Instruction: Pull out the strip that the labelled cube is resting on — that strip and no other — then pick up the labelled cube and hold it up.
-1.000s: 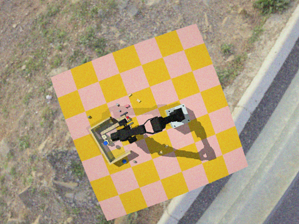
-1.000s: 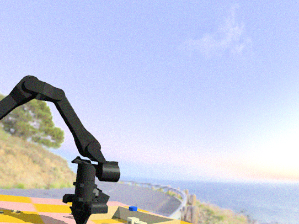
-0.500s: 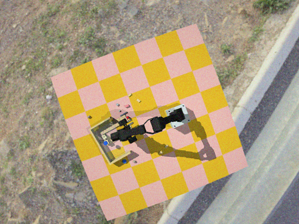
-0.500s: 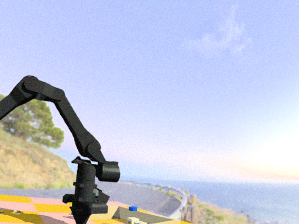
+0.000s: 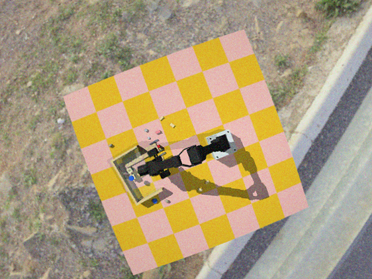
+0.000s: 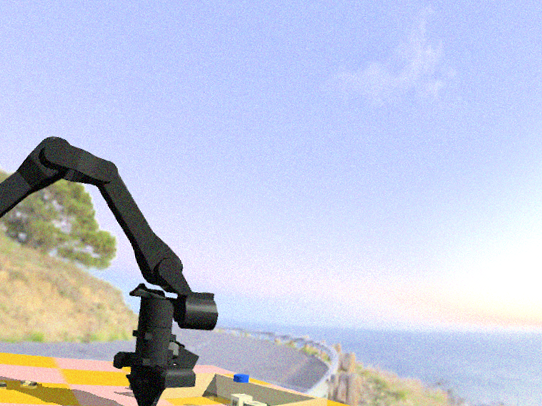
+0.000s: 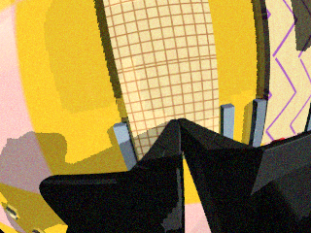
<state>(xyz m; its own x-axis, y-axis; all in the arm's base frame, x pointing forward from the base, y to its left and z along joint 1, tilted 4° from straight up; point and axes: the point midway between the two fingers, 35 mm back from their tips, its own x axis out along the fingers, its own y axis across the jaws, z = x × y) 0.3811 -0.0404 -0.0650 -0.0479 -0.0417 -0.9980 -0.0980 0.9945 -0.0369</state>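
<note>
The tan gridded strip lies 9 cm ahead of my gripper tip and 1 cm to the left of it. From my gripper tip the other things lie so: pink block (18 cm to the right, 6 cm behind); red cylinder (9 cm to the right, 3 cm behind, 1 cm above).
</note>
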